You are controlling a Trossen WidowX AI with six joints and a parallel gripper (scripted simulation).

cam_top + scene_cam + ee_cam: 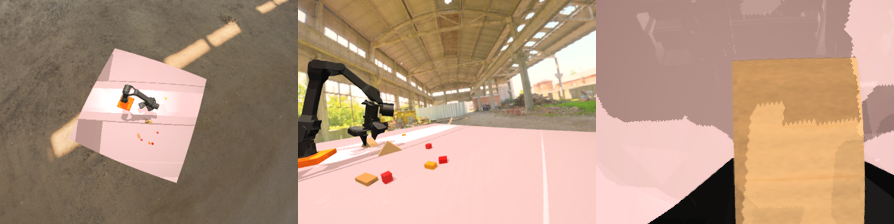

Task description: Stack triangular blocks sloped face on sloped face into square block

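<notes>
Right now the triangular block is 190 mm to the right of my gripper tip, 120 mm ahead of it and 10 mm above it. Round my gripper tip: brown flat tile 370 mm to the right, 80 mm ahead, 10 mm below.
</notes>
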